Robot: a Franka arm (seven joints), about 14 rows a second.
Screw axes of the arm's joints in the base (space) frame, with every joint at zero. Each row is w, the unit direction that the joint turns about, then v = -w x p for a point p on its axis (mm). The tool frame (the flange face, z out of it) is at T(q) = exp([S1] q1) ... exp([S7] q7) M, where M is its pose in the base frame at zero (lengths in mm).
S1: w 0 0 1 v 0 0 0
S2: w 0 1 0 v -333 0 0
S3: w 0 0 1 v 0 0 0
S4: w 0 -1 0 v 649 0 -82.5
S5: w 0 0 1 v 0 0 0
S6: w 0 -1 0 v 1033 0 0
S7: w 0 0 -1 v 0 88 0
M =
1 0 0 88
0 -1 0 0
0 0 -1 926
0 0 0 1
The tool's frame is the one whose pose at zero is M.
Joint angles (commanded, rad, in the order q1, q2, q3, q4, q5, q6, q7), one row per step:
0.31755, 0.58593, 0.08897, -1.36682, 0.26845, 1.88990, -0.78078
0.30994, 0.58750, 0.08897, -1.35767, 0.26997, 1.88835, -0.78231
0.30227, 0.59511, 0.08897, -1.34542, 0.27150, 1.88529, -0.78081
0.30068, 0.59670, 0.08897, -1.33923, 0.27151, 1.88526, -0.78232
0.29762, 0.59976, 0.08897, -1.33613, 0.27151, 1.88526, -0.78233
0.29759, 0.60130, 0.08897, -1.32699, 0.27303, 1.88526, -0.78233
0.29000, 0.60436, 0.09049, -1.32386, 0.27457, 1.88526, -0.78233
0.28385, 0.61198, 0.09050, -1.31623, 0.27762, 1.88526, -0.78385
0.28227, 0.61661, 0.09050, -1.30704, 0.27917, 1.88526, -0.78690
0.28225, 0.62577, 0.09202, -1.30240, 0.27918, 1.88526, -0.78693
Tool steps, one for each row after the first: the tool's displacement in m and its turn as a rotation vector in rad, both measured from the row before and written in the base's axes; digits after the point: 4 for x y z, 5 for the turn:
0.0036, -0.0045, 0.0031, 0.00409, -0.00538, -0.00670
0.0042, -0.0043, 0.0001, 0.00253, -0.00034, -0.00935
0.0015, -0.0008, 0.0018, 0.00202, -0.00461, -0.00046
0.0015, -0.0019, -0.0007, 0.00023, 0.00004, -0.00321
0.0015, 0.0005, 0.0032, 0.00417, -0.00649, -0.00102
0.0024, -0.0040, -0.0006, 0.00240, 0.00081, -0.00703
0.0032, -0.0035, -0.0018, 0.00340, 0.00082, -0.00615
0.0021, -0.0006, 0.0011, 0.00367, -0.00448, 0.00030
0.0009, 0.0011, -0.0043, -0.00007, 0.00470, 0.00099

